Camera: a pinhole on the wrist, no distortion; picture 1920 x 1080 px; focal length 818.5 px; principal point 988.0 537.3 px. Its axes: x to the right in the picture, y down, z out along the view. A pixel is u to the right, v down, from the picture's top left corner.
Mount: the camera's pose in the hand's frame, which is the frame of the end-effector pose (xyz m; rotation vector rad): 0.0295 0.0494 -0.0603 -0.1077 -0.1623 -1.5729
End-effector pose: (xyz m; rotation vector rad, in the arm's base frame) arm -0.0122 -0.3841 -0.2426 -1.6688 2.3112 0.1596
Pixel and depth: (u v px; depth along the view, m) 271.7 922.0 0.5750
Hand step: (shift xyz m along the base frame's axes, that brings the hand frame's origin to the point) -0.6176 0.0580 -0.5418
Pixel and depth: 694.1 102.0 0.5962
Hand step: -0.1751 0.5180 -0.3950
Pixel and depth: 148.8 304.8 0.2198
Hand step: -0.2614 0.1645 -0.1225
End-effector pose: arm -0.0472 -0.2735 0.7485 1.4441 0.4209 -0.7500
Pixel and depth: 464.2 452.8 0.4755
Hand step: 0.2080 -0.3570 0.3759
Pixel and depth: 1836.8 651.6 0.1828
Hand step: -0.0661 -0.1550 -0.0922
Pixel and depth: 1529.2 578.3 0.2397
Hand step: -0.0582 -0.2026 -0.0469
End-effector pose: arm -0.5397 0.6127 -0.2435 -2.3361 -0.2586 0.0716
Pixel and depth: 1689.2 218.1 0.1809
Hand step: -0.0778 0.1384 -0.0496
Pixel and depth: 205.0 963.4 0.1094
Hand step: 0.1059 -0.0774 -0.1416
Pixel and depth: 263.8 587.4 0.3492
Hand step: 0.0790 -0.1116 -0.4556
